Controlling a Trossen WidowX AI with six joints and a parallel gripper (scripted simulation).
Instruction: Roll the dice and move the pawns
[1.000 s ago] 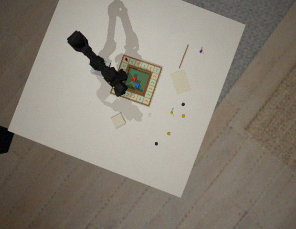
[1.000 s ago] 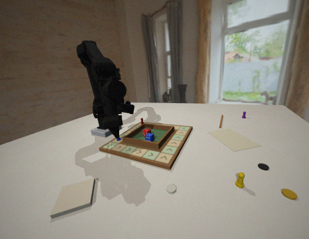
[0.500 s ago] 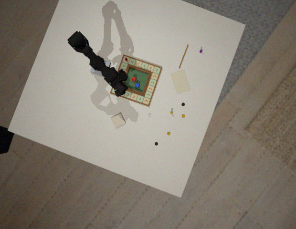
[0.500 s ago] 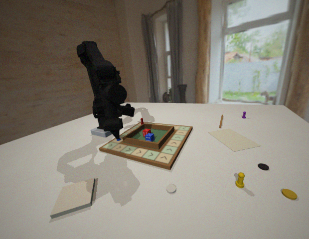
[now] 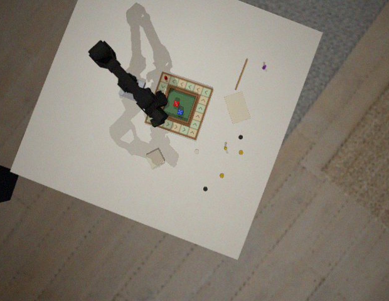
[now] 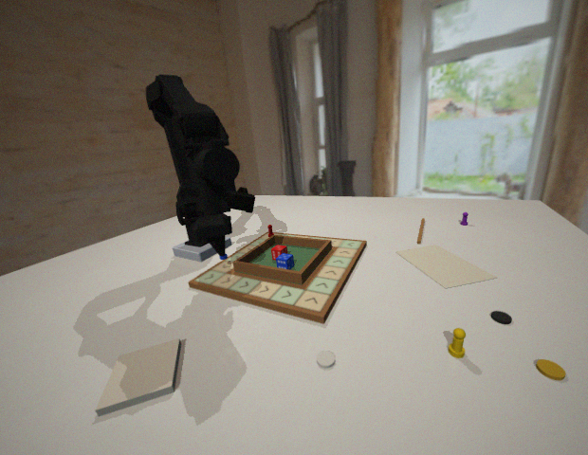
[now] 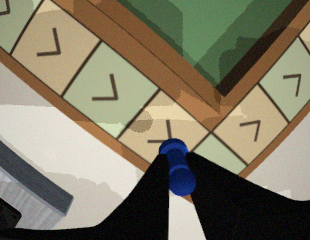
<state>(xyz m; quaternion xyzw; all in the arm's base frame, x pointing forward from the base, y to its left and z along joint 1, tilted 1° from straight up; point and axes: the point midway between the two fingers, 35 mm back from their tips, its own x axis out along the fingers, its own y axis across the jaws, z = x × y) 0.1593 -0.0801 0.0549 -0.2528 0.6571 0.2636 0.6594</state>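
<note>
Now: the green tray 110 mm ahead of my gripper tip, 70 mm to the left of it and 40 mm below it. Round my gripper tip: blue pawn 10 mm above; red pawn 180 mm to the left, 20 mm below; tile 240 mm to the right, 80 mm ahead, 40 mm below.
</note>
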